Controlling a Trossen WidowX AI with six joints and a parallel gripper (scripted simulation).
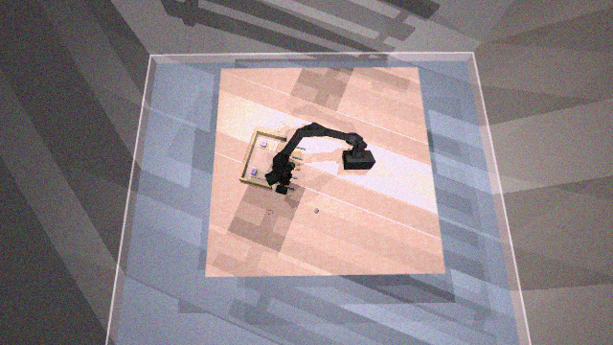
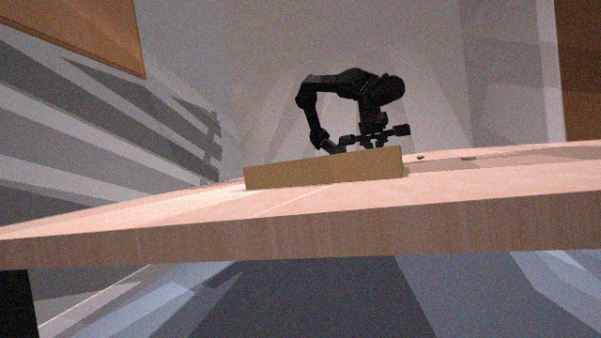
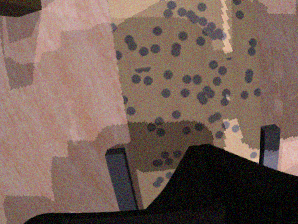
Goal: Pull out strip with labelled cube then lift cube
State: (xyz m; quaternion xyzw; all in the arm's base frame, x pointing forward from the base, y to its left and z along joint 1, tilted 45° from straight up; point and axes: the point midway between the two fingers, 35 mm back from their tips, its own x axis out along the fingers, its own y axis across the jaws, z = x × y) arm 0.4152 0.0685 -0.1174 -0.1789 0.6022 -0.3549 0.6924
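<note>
The strip is 90 mm ahead of my gripper tip and 30 mm to the right of it.
</note>
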